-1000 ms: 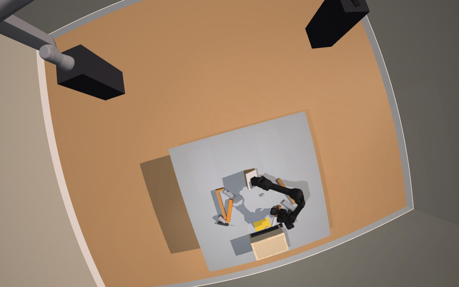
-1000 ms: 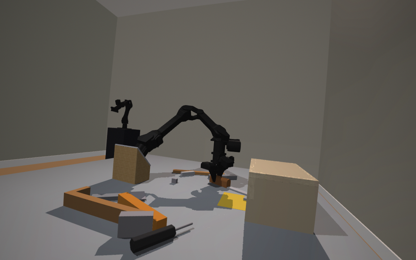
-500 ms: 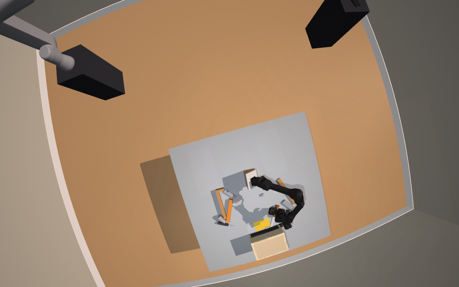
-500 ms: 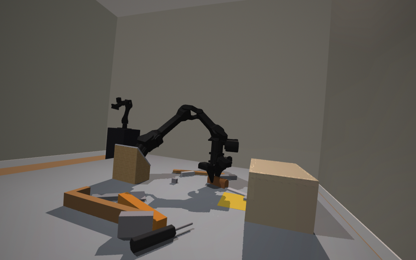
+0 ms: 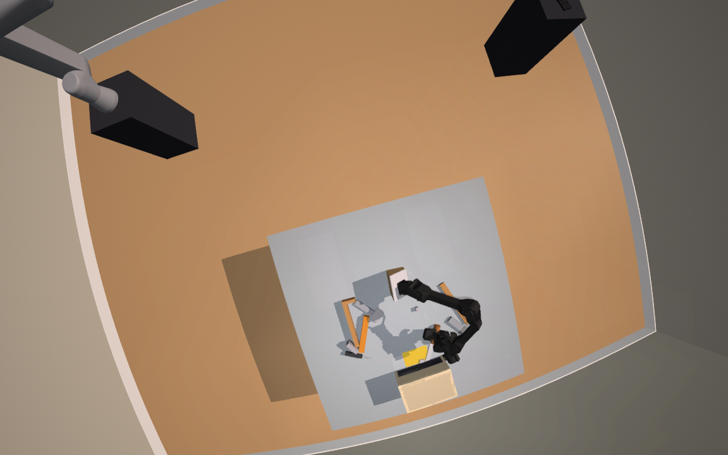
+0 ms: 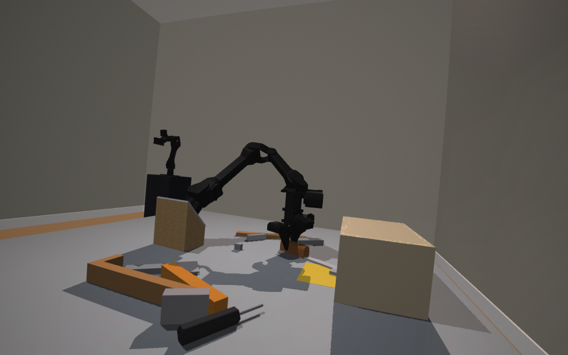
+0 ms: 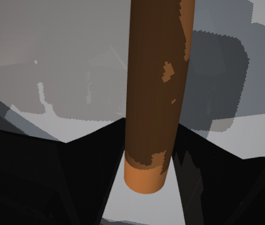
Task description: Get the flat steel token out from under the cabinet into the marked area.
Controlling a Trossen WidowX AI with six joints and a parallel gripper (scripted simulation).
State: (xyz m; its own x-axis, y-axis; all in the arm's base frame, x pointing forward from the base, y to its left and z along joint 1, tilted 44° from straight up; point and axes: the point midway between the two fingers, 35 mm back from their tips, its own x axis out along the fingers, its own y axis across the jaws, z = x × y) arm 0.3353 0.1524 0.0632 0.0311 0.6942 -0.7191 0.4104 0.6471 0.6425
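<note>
Now: gripper tip 130 mm past the orange stick and 140 mm to the right of it. The rest, counted from my gripper tip: grey bar: 20 mm ahead, 140 mm to the left; then grey cube: 160 mm behind, 90 mm to the right; then flat grey token: 180 mm ahead, 110 mm to the right.
</note>
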